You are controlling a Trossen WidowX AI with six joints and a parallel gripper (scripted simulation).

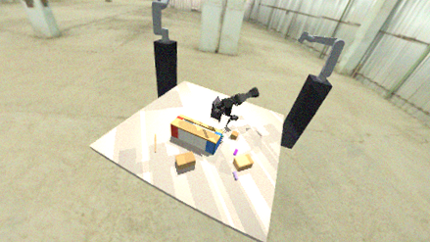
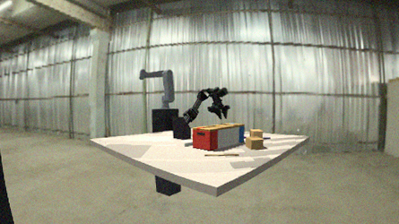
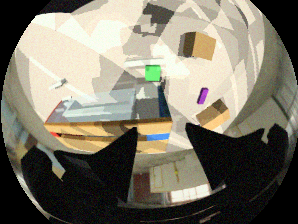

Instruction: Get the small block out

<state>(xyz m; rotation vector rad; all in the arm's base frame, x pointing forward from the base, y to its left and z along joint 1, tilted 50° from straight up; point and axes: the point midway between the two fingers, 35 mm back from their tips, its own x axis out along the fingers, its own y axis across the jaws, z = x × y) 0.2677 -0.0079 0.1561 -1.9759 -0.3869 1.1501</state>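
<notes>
Now: the green block 140 mm below my gripper tip and 20 mm behind it. The rest, counted from my gripper tip: thin stick 450 mm to the right, 240 mm ahead, 160 mm below; then clear-fronted box 180 mm to the right, 100 mm below, 40 mm ahead.
</notes>
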